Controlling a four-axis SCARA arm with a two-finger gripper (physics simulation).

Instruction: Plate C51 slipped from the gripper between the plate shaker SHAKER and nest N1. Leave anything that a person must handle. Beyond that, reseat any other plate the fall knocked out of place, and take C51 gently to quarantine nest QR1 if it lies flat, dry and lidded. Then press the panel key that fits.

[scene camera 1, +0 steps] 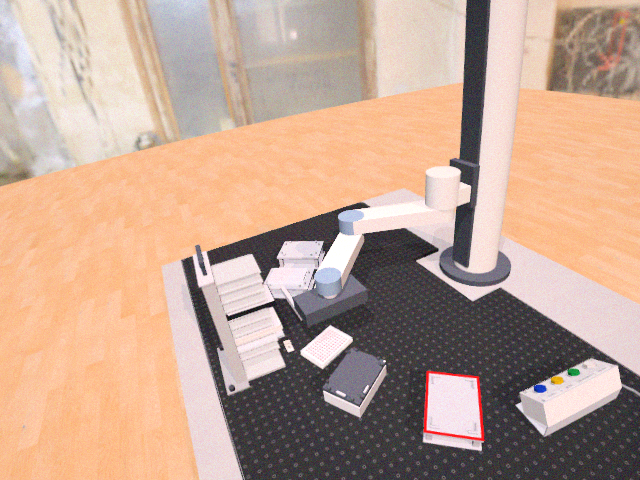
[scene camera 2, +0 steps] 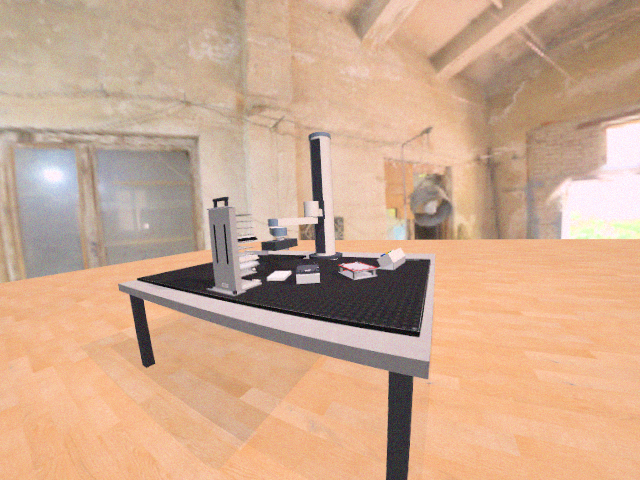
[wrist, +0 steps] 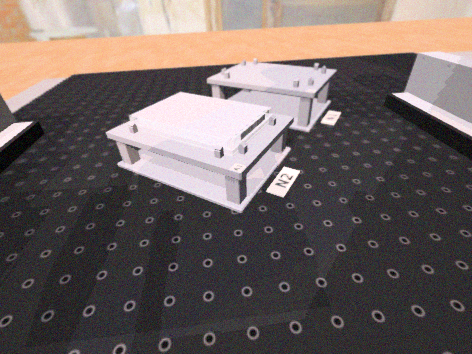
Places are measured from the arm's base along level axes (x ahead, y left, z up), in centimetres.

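Pixels of known places: gripper, fingertip midpoint: [scene camera 1: 307, 279] [scene camera 2: 256, 249] [wrist: 219, 92]; arm's base, link origin: [scene camera 1: 474, 265] [scene camera 2: 325, 256].
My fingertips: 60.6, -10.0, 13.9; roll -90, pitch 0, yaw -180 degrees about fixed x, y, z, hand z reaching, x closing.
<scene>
For each thing: its top centre in the pictures, then the offset to it from my fingertips, as dx, dy, dz. "spot": a spot on its surface instead.
- dark-topped shaker, surface spot: [scene camera 1: 356, 374] spot: +2.9, +33.6, -7.1
- Nest N1, top centre: [wrist: 273, 67] [scene camera 1: 300, 246] -9.2, -29.5, -6.3
- Nest N2, top centre: [wrist: 200, 115] [scene camera 1: 287, 275] +1.7, -15.5, -7.2
- pale plate, top centre: [wrist: 200, 111] [scene camera 1: 287, 274] +1.7, -15.5, -6.8
- Quarantine nest QR1, top centre: [scene camera 1: 453, 401] [scene camera 2: 356, 264] -11.9, +51.0, -8.0
- key panel, top centre: [scene camera 1: 576, 378] [scene camera 2: 391, 250] -35.9, +63.2, -4.2
A white plate with a grid of pinkish wells [scene camera 1: 326, 346] [scene camera 2: 279, 275] lies flat on the mat beside the dark-topped shaker [scene camera 1: 356, 374] [scene camera 2: 308, 273]; no lid can be made out at this size. Nest N1 [scene camera 1: 302, 249] [wrist: 300, 75] holds no plate. Nest N2 [wrist: 235, 189] bears a pale plate [wrist: 200, 117] between its pins; whether it sits fully level is unclear. Quarantine nest QR1 [scene camera 1: 453, 405], red-rimmed, has a bare top. My gripper [scene camera 1: 330, 305] [scene camera 2: 279, 244] [wrist: 219, 92] is open and empty, near N2, its fingers at both edges of the wrist view.
A tall shelf rack [scene camera 1: 219, 315] [scene camera 2: 223, 248] stands left of the nests, its shelves reaching towards them. The key panel [scene camera 1: 571, 397] [scene camera 2: 391, 258] at the right has blue, yellow, green and white keys. The arm's column [scene camera 1: 498, 155] [scene camera 2: 324, 196] stands behind.
</scene>
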